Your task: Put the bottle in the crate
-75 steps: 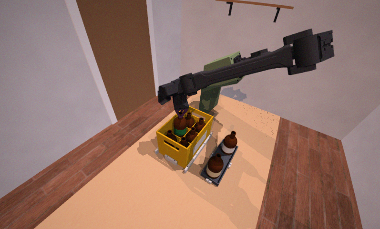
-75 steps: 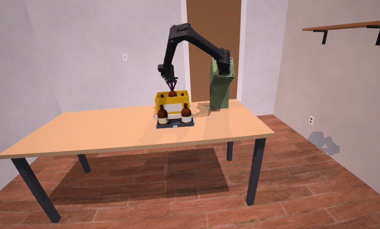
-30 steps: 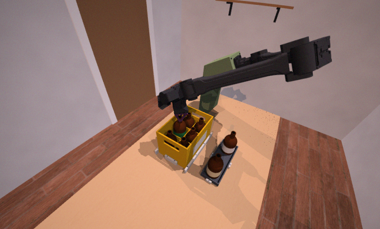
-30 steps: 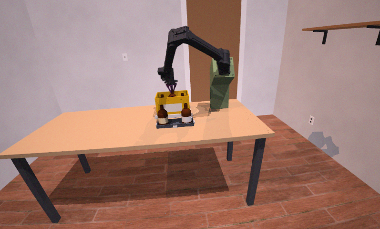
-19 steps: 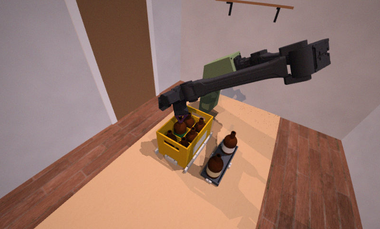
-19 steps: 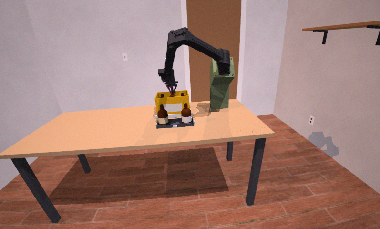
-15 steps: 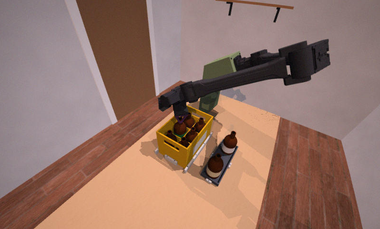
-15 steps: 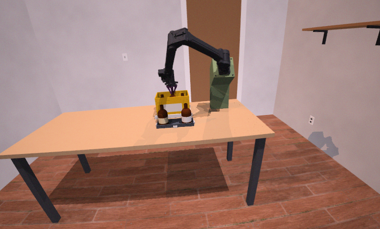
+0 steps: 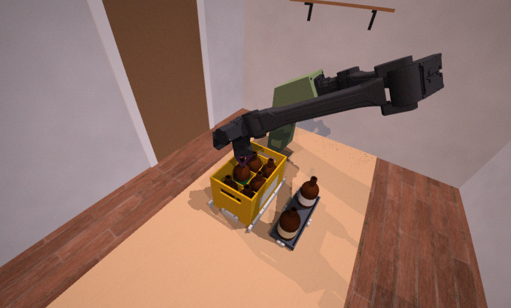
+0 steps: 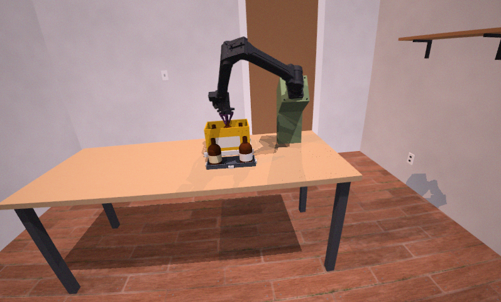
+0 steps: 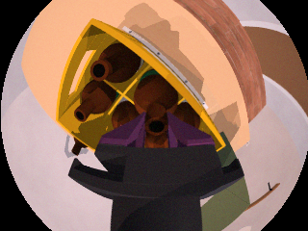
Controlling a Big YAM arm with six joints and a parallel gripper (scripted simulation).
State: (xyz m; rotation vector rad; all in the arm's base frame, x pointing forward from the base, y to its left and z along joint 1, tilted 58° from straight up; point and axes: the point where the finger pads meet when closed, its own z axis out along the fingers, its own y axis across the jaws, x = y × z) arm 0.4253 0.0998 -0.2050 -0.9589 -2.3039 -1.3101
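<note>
Now: hand 60 mm above the glass bottle. From my hand the other things lie so: dark tray 270 mm to the left, 160 mm below, 20 mm behind; then yellow crate 90 mm below, 40 mm to the left.
</note>
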